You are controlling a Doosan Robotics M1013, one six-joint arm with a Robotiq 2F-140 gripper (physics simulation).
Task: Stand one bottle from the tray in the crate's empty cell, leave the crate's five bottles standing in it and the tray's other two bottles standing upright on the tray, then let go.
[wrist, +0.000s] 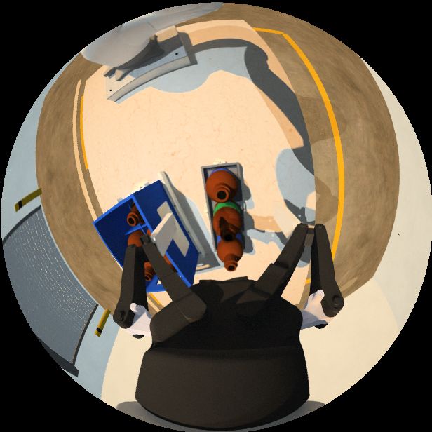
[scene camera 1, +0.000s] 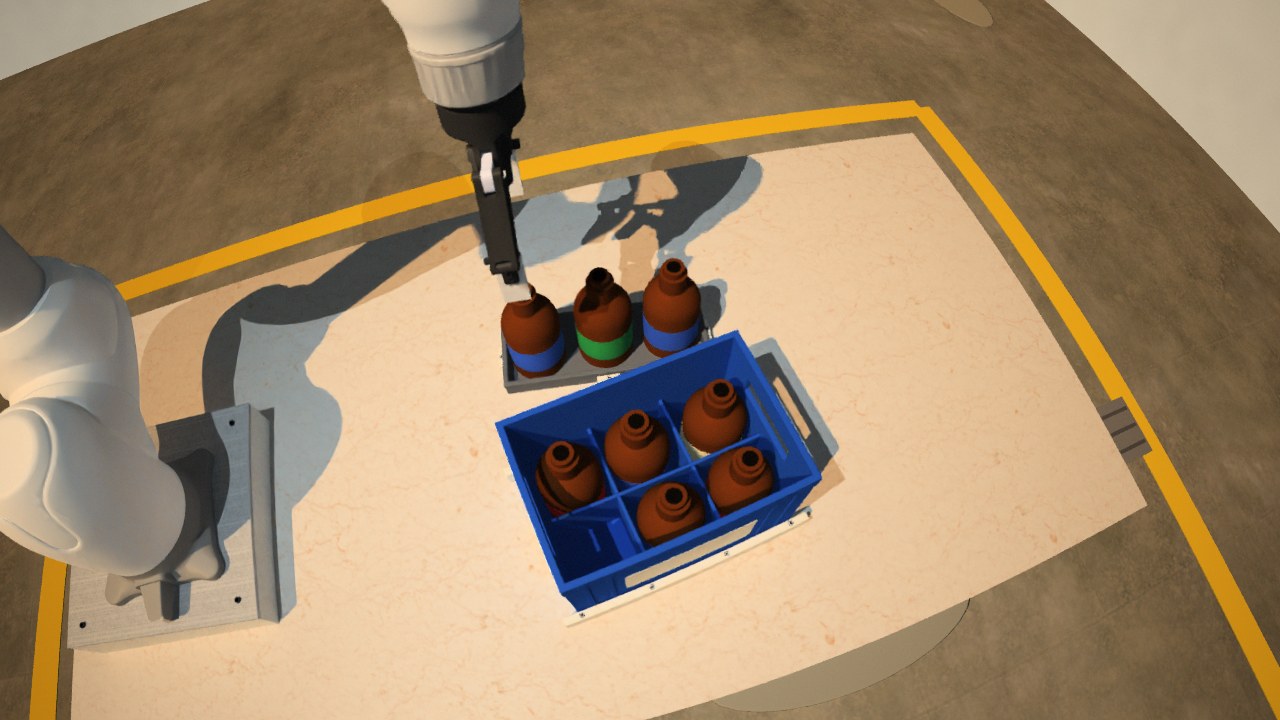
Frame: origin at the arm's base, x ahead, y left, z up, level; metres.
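Where they show: arm's base, link origin: [scene camera 1: 162, 527].
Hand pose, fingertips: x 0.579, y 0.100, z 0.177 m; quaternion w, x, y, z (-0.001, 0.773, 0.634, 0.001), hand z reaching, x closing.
Each offset is from my fingertips to the top centre of the thing. "spot": to the spot under its first point. Level surfaces: height alone.
Three brown bottles stand upright in the grey tray @[spot: dx -0.010, dy -0.051, dz -0.228 m] [scene camera 1: 546, 384] [wrist: 204, 182]: a blue-banded one @[dx -0.006, dy -0.001, dz -0.081 m] [scene camera 1: 530, 331] [wrist: 222, 182] nearest the robot base, a green-banded one @[dx +0.085, dy -0.017, dz -0.081 m] [scene camera 1: 603, 313] [wrist: 227, 217] in the middle and another blue-banded one @[dx +0.171, dy -0.036, dz -0.081 m] [scene camera 1: 671, 304] [wrist: 230, 248] at the far end. The blue crate @[dx +0.066, dy -0.249, dz -0.066 m] [scene camera 1: 617, 394] [wrist: 112, 235] holds several upright brown bottles; its front-left cell @[spot: dx -0.028, dy -0.267, dz -0.233 m] [scene camera 1: 586, 541] is empty. My gripper [scene camera 1: 516, 234] [wrist: 223, 215] is open and empty, above the tray. One fingertip overlaps the left bottle's neck in the scene view; the other finger covers part of the crate in the wrist view.
The crate stands close in front of the tray, with a pale strip @[spot: dx +0.070, dy -0.346, dz -0.211 m] [scene camera 1: 689, 569] along its front. The robot's base plate [scene camera 1: 237, 501] [wrist: 175, 55] is at the left in the scene view. The pale table top @[dz -0.241 m] [scene camera 1: 939, 358] [wrist: 150, 130] extends around them.
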